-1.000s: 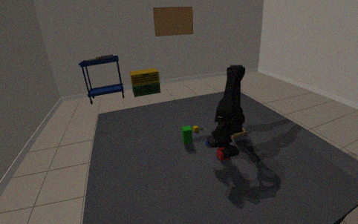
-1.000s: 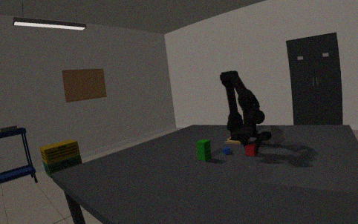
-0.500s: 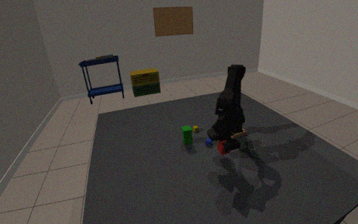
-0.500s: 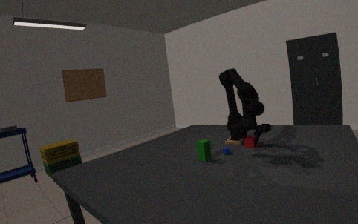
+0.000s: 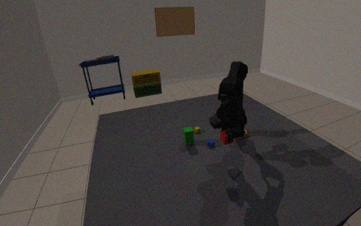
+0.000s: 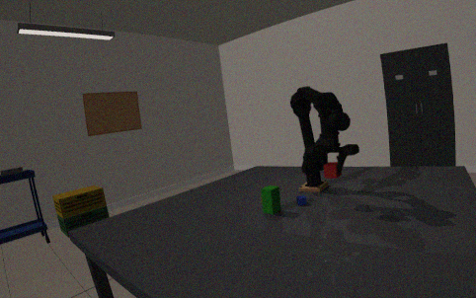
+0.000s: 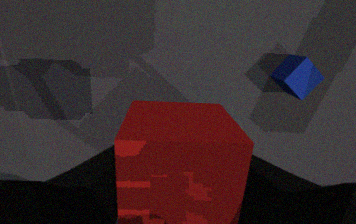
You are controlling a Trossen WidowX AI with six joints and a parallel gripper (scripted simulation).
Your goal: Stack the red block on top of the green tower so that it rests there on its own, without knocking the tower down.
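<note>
The small blue block lies 4 cm ahead of my gripper tip, 12 cm to the right of it and 10 cm below it. From my gripper tip the other things lie so: small yellow object: 8 cm ahead, 27 cm to the right, 10 cm below; then red block: 1 cm above.
</note>
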